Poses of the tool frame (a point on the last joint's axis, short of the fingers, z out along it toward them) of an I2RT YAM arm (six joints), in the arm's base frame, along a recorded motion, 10 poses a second.
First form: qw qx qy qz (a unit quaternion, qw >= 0); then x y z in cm.
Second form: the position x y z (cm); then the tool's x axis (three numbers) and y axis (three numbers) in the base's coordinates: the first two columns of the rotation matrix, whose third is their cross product. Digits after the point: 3 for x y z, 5 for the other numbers.
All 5 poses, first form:
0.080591 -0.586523 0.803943 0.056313 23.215 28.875 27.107
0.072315 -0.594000 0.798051 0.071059 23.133 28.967 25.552
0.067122 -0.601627 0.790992 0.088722 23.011 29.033 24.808
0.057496 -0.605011 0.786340 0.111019 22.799 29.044 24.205
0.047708 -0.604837 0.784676 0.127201 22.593 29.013 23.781
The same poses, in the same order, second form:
23.215 28.875 27.107 -0.29899 -0.93399 -0.19564 -0.95214 0.30564 -0.00399
23.133 28.967 25.552 -0.28387 -0.93781 -0.19984 -0.95836 0.28423 0.02751
23.011 29.033 24.808 -0.26708 -0.93985 -0.21294 -0.96367 0.26035 0.05959
22.799 29.044 24.205 -0.26131 -0.93872 -0.22476 -0.96426 0.24327 0.10503
22.593 29.013 23.781 -0.26379 -0.93706 -0.22874 -0.96134 0.23598 0.14191

